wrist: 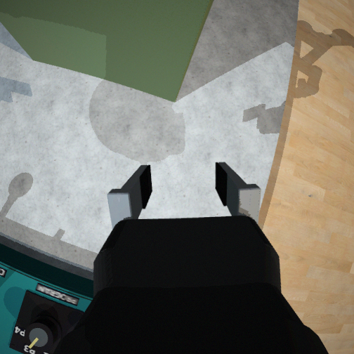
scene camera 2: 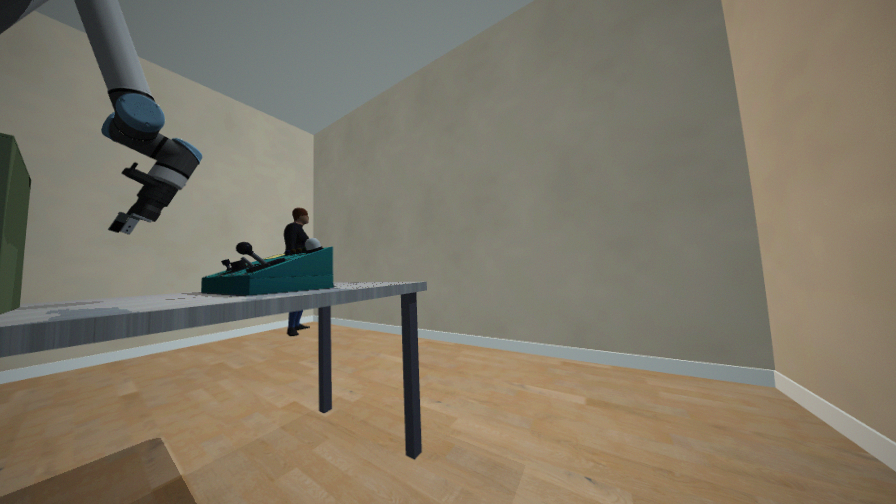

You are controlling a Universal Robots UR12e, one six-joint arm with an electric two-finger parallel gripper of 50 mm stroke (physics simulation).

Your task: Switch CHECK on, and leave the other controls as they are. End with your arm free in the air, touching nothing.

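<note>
A teal sloped control console (scene camera 2: 291,275) (wrist: 10,300) stands on the table. In the scene view a black ball-topped lever (scene camera 2: 244,248), smaller dark controls and a pale dome (scene camera 2: 312,243) show on its top. In the wrist view a rotary knob (wrist: 39,336) labelled PROGRAM, with P3 and P4 marks, shows at the lower left. No label reading CHECK can be made out in either view. My gripper (scene camera 2: 120,224) (wrist: 183,176) is open and empty, in the air above the table and to the left of the console in the scene view, touching nothing.
A green box-like object (scene camera 2: 11,219) (wrist: 135,45) stands on the grey table (scene camera 2: 375,290) (wrist: 210,145). A person (scene camera 2: 294,238) stands behind the table. A brown block-like object (scene camera 2: 119,476) shows at the lower left of the scene view. Shadows fall on the table.
</note>
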